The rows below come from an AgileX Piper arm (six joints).
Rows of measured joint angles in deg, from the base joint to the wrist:
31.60 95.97 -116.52 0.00 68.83 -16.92
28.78 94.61 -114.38 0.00 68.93 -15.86
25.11 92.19 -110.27 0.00 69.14 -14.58
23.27 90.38 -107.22 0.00 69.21 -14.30
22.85 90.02 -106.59 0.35 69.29 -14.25
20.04 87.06 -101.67 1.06 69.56 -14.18
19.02 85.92 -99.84 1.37 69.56 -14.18
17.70 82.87 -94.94 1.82 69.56 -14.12
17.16 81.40 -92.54 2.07 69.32 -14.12
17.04 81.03 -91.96 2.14 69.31 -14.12
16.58 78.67 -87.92 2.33 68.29 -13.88
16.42 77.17 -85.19 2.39 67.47 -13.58
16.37 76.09 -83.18 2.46 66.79 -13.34
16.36 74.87 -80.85 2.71 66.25 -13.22
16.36 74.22 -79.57 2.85 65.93 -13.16
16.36 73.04 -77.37 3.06 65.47 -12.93
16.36 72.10 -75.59 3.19 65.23 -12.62
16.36 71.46 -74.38 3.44 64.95 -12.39
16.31 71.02 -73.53 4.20 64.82 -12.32
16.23 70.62 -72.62 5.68 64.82 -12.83
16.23 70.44 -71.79 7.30 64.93 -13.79
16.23 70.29 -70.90 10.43 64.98 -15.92
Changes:
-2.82 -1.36 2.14 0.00 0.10 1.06
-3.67 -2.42 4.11 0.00 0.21 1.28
-1.84 -1.81 3.05 0.00 0.07 0.28
-0.42 -0.36 0.63 0.35 0.08 0.05
-2.81 -2.96 4.92 0.71 0.27 0.07
-1.02 -1.14 1.83 0.31 0.00 0.00
-1.32 -3.05 4.90 0.45 0.00 0.06
-0.54 -1.47 2.40 0.25 -0.24 0.00
-0.12 -0.37 0.58 0.07 -0.01 0.00
-0.46 -2.36 4.04 0.19 -1.02 0.24
-0.16 -1.50 2.73 0.06 -0.82 0.30
-0.05 -1.08 2.01 0.07 -0.68 0.24
-0.01 -1.22 2.33 0.25 -0.54 0.12
0.00 -0.65 1.28 0.14 -0.32 0.06
0.00 -1.18 2.20 0.21 -0.46 0.23
0.00 -0.94 1.78 0.13 -0.24 0.31
0.00 -0.64 1.21 0.25 -0.28 0.23
-0.05 -0.44 0.85 0.76 -0.13 0.07
-0.08 -0.40 0.91 1.48 0.00 -0.51
0.00 -0.18 0.83 1.62 0.11 -0.96
0.00 -0.15 0.89 3.13 0.05 -2.13

